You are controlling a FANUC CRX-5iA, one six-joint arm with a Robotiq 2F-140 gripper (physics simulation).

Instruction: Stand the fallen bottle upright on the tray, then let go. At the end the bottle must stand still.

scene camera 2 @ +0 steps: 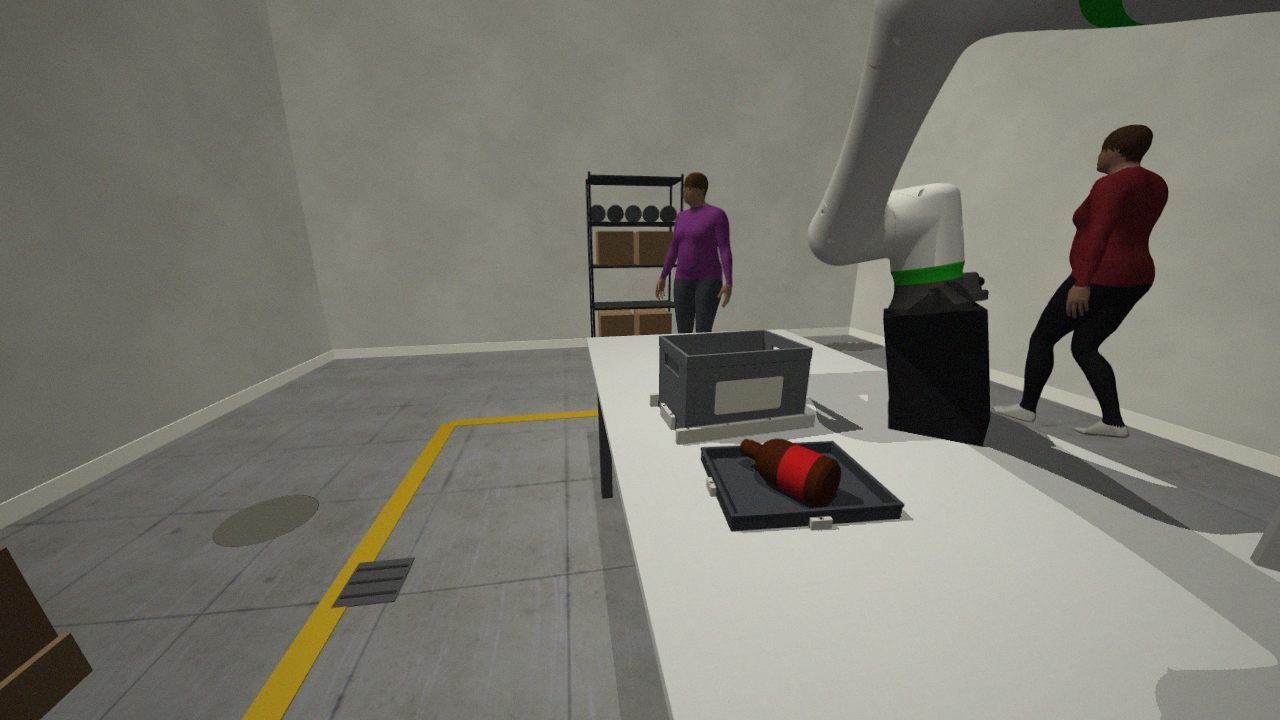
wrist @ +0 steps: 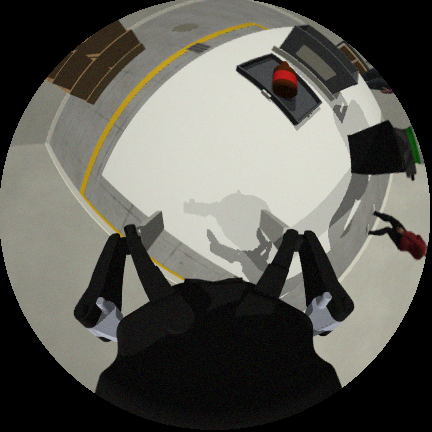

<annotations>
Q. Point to a dark tray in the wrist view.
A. At 259, 70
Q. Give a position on a brown bottle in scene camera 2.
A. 813, 477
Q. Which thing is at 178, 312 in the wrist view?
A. My gripper.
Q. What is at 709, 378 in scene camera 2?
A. A grey crate.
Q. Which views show the dark tray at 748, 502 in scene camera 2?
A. Scene camera 2 and the wrist view: all of them.
</annotations>
